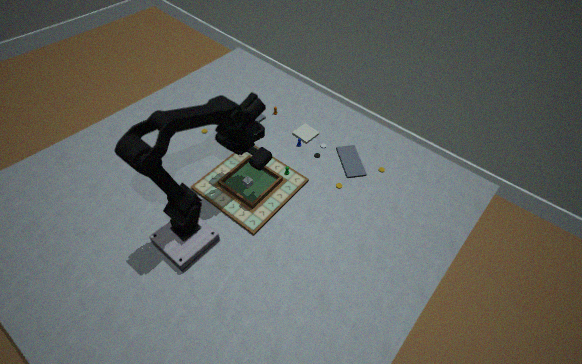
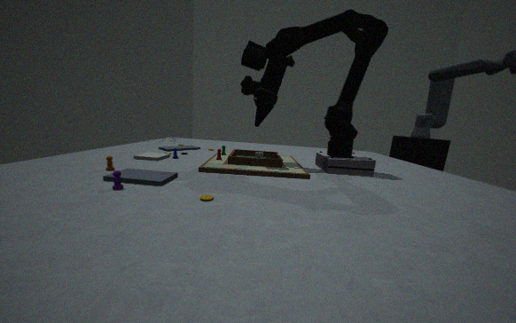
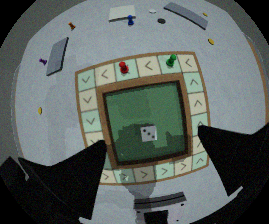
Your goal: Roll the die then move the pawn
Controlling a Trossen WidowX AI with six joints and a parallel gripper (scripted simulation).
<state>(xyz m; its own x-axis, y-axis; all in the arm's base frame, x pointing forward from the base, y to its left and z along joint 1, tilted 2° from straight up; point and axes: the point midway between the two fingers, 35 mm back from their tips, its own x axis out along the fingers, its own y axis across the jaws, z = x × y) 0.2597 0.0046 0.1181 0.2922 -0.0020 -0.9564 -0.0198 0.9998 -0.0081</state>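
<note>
The red pawn lies 11 cm ahead of my gripper tip, 9 cm below it and 3 cm to the left of it. From my gripper tip the other things lie so: green pawn 11 cm ahead, 9 cm below, 6 cm to the right; then die 10 cm below, 2 cm behind; then green tray 12 cm below.
</note>
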